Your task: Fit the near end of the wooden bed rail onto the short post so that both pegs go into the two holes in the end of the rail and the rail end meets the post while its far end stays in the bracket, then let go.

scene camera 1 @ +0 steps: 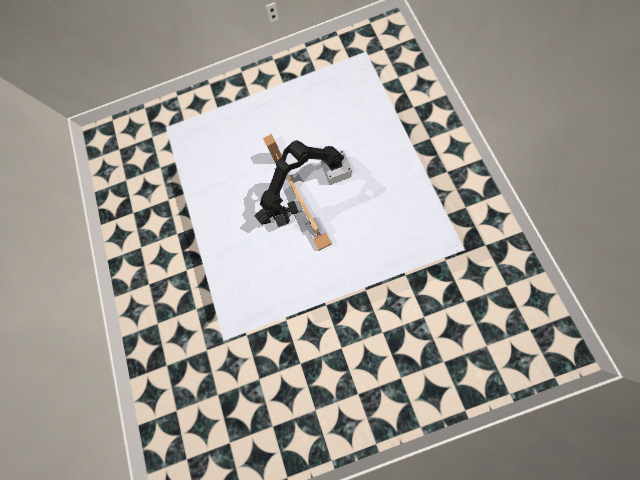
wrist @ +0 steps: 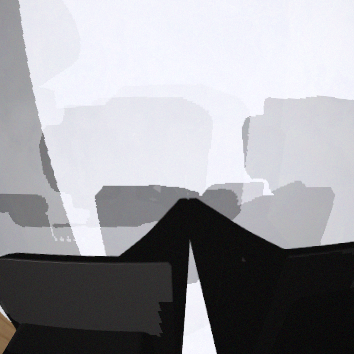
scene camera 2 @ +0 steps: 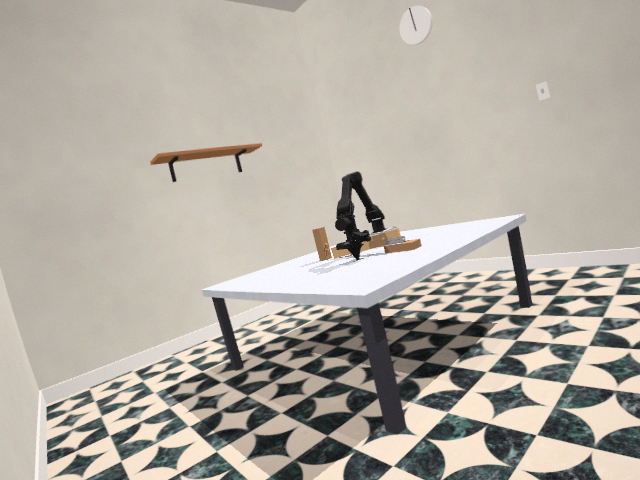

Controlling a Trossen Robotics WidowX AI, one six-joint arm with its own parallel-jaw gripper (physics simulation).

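Where they show: gripper, fingertip midpoint: (wrist: 187, 206) (scene camera 2: 357, 260); arm's base, origin of the base link: (scene camera 1: 334, 163) (scene camera 2: 379, 231).
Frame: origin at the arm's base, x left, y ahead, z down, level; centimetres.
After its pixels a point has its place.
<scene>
The wooden rail (scene camera 1: 303, 202) {x 14.8, y 22.4, z -0.8 cm} (scene camera 2: 383, 239) {x 22.4, y 23.0, z 1.6 cm} lies lengthwise on the table. Its brown wood also shows at the lower left of the wrist view (wrist: 6, 336) {x 8.0, y 25.0, z 5.1 cm}. An upright wooden post (scene camera 1: 268, 140) {x -18.6, y 28.3, z -10.0 cm} (scene camera 2: 321, 241) {x -16.4, y 29.8, z -2.6 cm} stands beyond one rail end; scene camera 2 shows a small gap between them. Small pegs (scene camera 2: 326, 250) {x -16.2, y 28.1, z 3.0 cm} seem to show on the post's side. The other rail end is at a metal bracket (scene camera 2: 395, 240) {x 29.5, y 22.1, z 3.0 cm} by a low wooden block (scene camera 1: 323, 242) {x 36.8, y 19.7, z 4.5 cm} (scene camera 2: 405, 246) {x 35.7, y 24.0, z 6.0 cm}. My gripper (scene camera 1: 279, 214) {x 15.3, y 35.9, z 8.0 cm} (scene camera 2: 357, 258) {x 15.3, y 35.9, z 8.0 cm} (wrist: 187, 206) {x 15.3, y 35.9, z 8.0 cm} is shut and empty, pointing down beside the rail, tips near the table. The holes are hidden.
The white table (scene camera 1: 361, 103) {x -33.6, y -28.7, z 8.0 cm} (scene camera 2: 289, 281) {x 5.6, y 69.9, z 8.0 cm} carries the parts. My arm's grey base plate (scene camera 1: 338, 176) {x 6.9, y 0.5, z 1.5 cm} stands across the rail from the gripper, and the arm (scene camera 1: 297, 151) {x 7.5, y 17.5, z -34.2 cm} arches over the rail. A wall shelf (scene camera 2: 206, 152) hangs away from the table.
</scene>
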